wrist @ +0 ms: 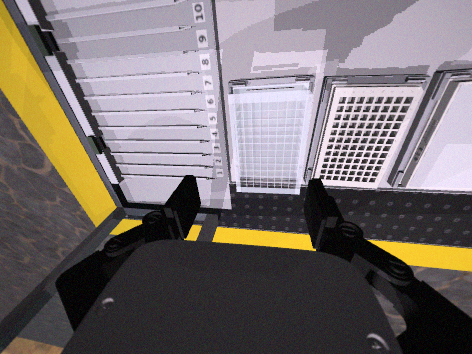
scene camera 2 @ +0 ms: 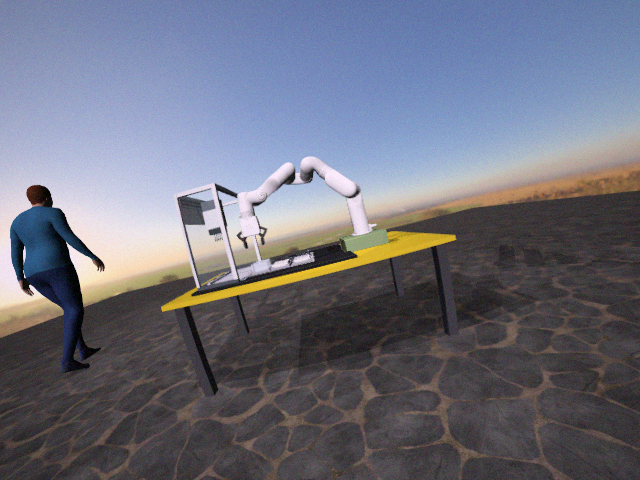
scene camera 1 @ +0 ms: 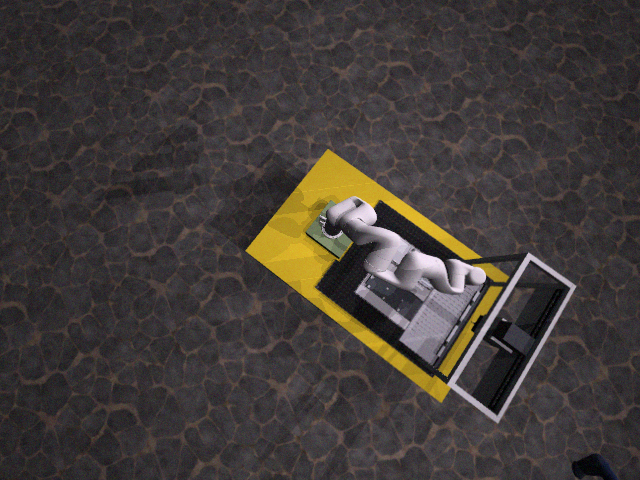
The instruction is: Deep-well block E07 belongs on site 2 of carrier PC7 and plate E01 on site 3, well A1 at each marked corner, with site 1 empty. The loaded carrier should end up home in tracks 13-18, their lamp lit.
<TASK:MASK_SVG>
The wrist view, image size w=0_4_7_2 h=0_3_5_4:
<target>gripper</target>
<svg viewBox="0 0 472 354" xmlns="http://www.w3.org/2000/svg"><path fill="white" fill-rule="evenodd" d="M56 280L57 291L74 331L61 354L472 354L472 318L423 280L420 282L415 278L412 269L404 261L363 238L363 231L358 225L344 221L334 198L328 196L320 178L309 180L304 203L304 215L312 247L316 251L184 240L187 238L201 206L196 177L185 175L160 211L149 212L143 217L142 224L114 236L106 242L103 250L97 250L63 272ZM376 295L389 300L393 304L393 308L403 317L406 323L406 330L397 337Z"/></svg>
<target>clear well plate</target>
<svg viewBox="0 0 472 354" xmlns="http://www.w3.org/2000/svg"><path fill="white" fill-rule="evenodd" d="M309 83L233 87L233 90L228 94L237 192L300 194L313 93L309 90Z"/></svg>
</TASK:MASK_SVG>
